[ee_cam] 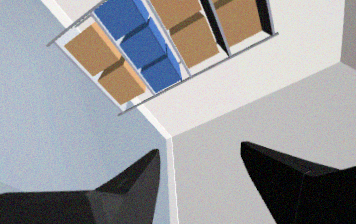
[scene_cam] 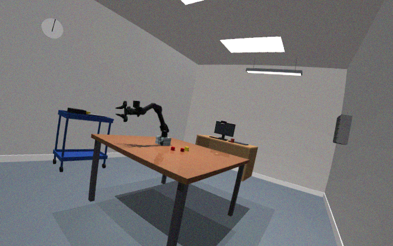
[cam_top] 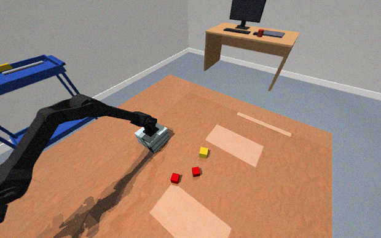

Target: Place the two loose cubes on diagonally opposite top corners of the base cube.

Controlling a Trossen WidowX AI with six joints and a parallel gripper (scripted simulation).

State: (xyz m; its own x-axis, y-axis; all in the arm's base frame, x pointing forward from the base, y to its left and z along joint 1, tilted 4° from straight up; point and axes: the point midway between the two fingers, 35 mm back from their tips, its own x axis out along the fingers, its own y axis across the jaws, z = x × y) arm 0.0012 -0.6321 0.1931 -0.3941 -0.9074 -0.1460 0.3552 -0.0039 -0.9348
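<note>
My gripper tip is now 74 cm to the right of the yellow cube, 32 cm short of it and 28 cm above it.
</note>
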